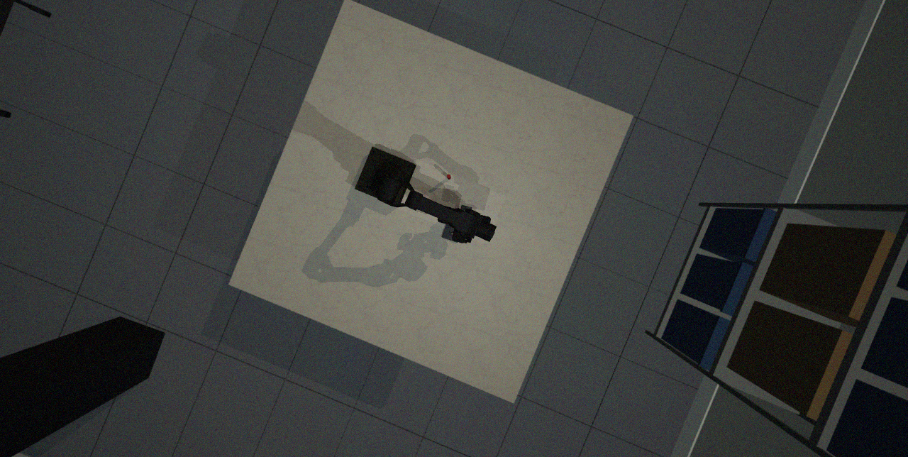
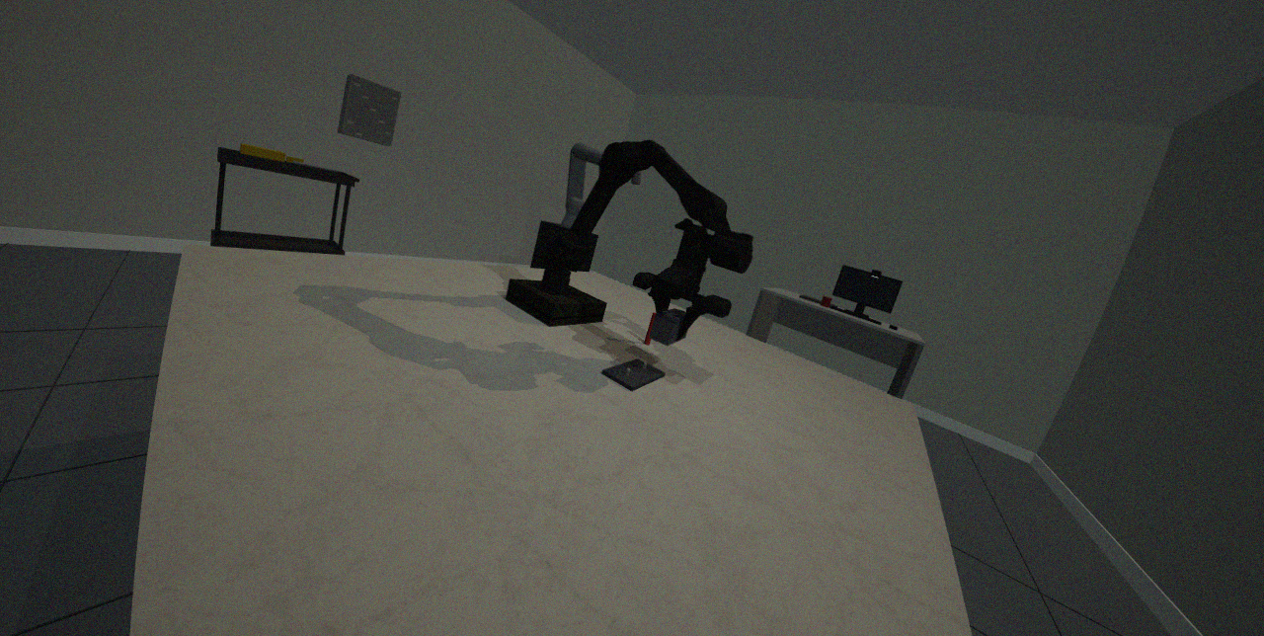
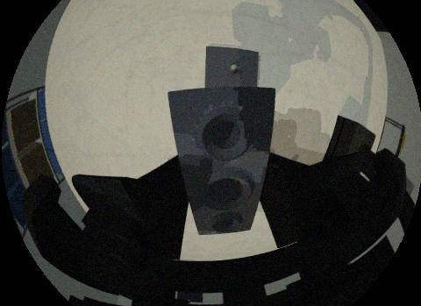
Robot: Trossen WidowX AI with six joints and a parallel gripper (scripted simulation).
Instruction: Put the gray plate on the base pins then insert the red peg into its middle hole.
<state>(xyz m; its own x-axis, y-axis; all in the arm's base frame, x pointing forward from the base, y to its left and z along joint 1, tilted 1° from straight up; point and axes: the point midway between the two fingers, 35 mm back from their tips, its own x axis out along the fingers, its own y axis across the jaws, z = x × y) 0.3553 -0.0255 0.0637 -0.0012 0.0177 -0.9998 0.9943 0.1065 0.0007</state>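
Right now my gripper tip is 20 mm past the dark base, 50 mm to the left of it and 80 mm above it. Also, from my gripper tip: red peg 110 mm behind, 130 mm to the left, 50 mm below; then gray plate 30 mm above.
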